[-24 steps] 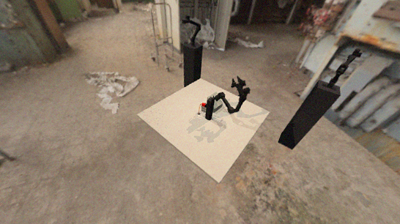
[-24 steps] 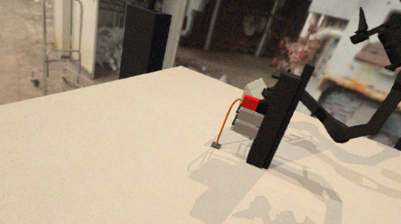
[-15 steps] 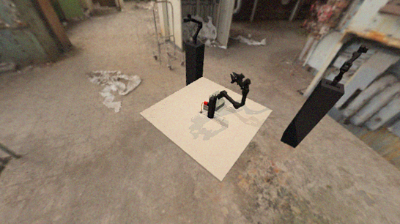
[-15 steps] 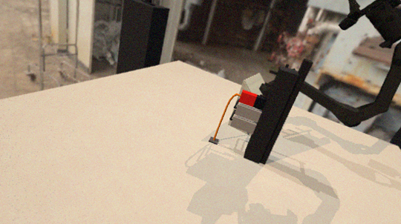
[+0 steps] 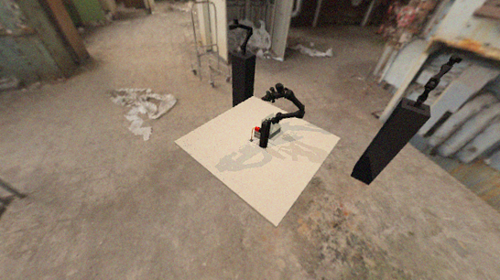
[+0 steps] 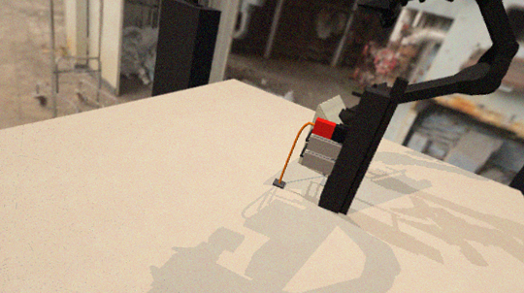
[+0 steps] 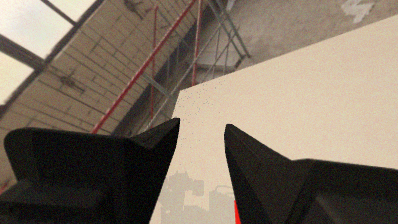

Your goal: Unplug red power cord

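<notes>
My gripper tip is now 28 cm above the red plug, 9 cm short of it and 6 cm to the right of it.
</notes>
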